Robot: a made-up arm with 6 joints.
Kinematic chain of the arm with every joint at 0, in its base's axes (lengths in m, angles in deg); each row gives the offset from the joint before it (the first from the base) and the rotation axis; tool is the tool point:
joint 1: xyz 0 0 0.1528 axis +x
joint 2: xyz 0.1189 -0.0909 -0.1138 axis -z
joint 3: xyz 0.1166 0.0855 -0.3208 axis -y
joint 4: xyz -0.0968 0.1 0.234 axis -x
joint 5: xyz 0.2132 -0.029 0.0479 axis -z
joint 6: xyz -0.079 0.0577 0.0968 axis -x
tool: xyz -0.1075 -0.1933 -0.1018
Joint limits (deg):
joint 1: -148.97..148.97
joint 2: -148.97..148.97
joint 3: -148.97..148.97
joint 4: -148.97..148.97
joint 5: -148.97..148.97
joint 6: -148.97..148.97
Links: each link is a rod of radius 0.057 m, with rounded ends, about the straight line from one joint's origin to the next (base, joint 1, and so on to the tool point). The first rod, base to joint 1, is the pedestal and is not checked.
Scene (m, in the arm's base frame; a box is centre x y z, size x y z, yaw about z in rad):
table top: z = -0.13
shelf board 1: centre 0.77 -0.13 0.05 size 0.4 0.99 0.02 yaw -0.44
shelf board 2: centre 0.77 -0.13 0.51 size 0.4 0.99 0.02 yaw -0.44
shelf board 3: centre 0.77 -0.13 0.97 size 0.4 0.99 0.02 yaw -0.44
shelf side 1: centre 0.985 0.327 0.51 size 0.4 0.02 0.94 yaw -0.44
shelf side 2: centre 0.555 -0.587 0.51 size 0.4 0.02 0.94 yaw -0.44
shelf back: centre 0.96 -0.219 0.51 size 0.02 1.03 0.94 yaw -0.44
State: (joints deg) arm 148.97 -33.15 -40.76 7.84 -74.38 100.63
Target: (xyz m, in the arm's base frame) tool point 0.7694 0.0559 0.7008
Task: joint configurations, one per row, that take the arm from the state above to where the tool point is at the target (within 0.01 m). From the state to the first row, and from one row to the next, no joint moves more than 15 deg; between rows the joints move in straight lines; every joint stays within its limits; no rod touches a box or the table.
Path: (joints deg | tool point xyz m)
1: 138.62 -45.02 -34.12 -1.70 -69.32 99.84 | 0.4886 -0.1839 0.2983
2: 128.27 -56.88 -27.48 -11.23 -64.26 99.06 | 0.4094 -0.1449 0.3001
3: 117.92 -68.75 -20.85 -20.77 -59.19 98.27 | 0.3508 -0.0893 0.2933
4: 114.93 -66.23 -32.17 -15.57 -63.90 95.60 | 0.3935 -0.0842 0.4071
5: 111.95 -63.70 -43.50 -10.37 -68.60 92.92 | 0.4375 -0.0370 0.5212
6: 108.96 -61.18 -54.83 -5.16 -73.31 90.24 | 0.4775 0.0524 0.6231
7: 105.97 -58.66 -66.16 0.04 -78.01 87.57 | 0.5079 0.1790 0.7008
8: 118.33 -47.70 -70.60 4.59 -81.42 88.69 | 0.6056 0.1192 0.7087
9: 130.68 -36.75 -75.05 9.13 -84.83 89.81 | 0.6944 0.0778 0.7044
10: 143.04 -25.79 -79.49 13.68 -88.25 90.93 | 0.7694 0.0559 0.7008

